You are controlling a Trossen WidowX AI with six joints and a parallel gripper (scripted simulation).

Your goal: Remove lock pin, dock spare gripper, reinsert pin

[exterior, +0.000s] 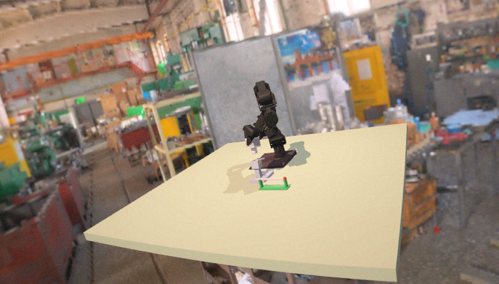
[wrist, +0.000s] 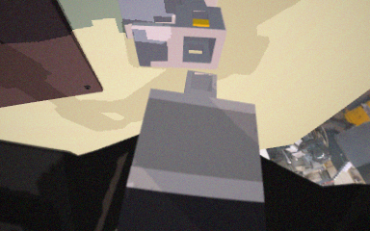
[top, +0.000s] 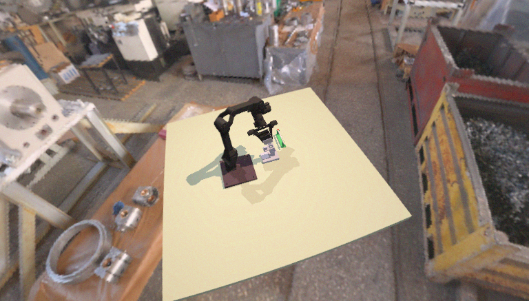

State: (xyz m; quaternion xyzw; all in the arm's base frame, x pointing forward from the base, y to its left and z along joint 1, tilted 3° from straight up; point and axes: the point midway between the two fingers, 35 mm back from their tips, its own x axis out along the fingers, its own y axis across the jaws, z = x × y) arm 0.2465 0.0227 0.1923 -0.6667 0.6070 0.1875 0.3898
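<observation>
Now: the green cradle 15 cm below my gripper tip, 14 cm to the left of it and 12 cm ahead of it. The rest, counted from my gripper tip: spare gripper 1 cm to the left, 1 cm above; then mount 12 cm below, 2 cm to the left, 1 cm ahead.
</observation>
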